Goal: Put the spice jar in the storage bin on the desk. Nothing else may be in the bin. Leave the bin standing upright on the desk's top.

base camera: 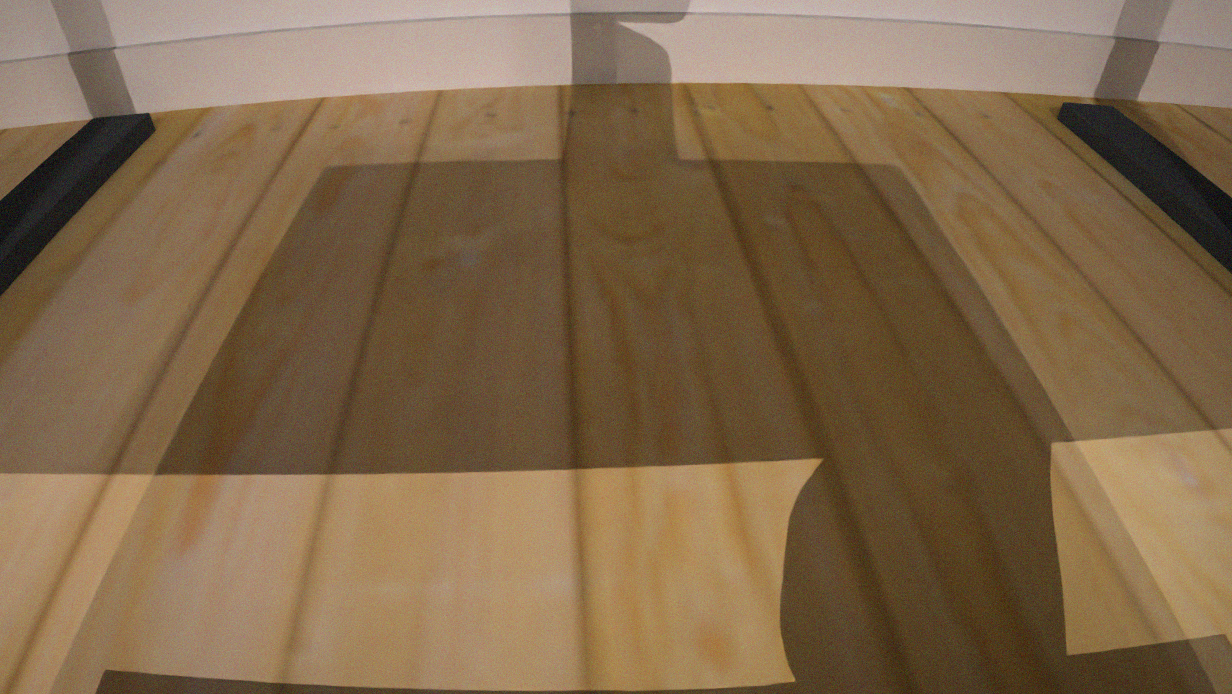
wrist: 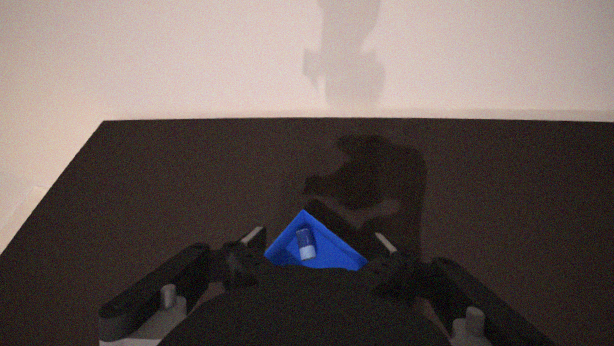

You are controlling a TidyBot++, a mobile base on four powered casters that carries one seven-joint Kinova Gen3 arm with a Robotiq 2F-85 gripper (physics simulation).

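Frame: origin at the arm's base, x ahead, y left, z up, level; metres.
Seen in the pictures: gripper, fingertip midpoint: (wrist: 317, 241).
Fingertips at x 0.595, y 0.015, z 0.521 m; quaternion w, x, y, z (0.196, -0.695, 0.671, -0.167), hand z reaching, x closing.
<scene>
Pixels of each thing's middle, then the offset from my fingertips to it. Level surfaces: height alone.
- spice jar, body centre: (wrist: 305, 244) 0.028 m left, 0.022 m ahead, 0.183 m down
- blue storage bin, body centre: (wrist: 322, 273) 0.005 m right, 0.021 m back, 0.160 m down
- dark desk, its level: 0.198 m down
- wooden floor, its level: 0.918 m down
The spice jar (wrist: 306, 244), with a bluish body and a white end, lies on its side inside the blue storage bin (wrist: 340, 251), near the bin's far corner. The bin stands upright on the dark desk (wrist: 175, 170); its near part is hidden behind the gripper's body. My gripper (wrist: 317, 241) is open, with its fingers wide apart and nothing between them. It is above the bin, apart from the jar. Jar, bin and gripper do not show in the base camera view.
A pale wall (wrist: 200, 55) (base camera: 344, 60) rises behind the desk. In the base camera view, dark desk feet (base camera: 77, 181) (base camera: 1155, 172) stand at the left and right on the wooden floor (base camera: 448, 568). Shadows of the desk and arm fall on the floor.
</scene>
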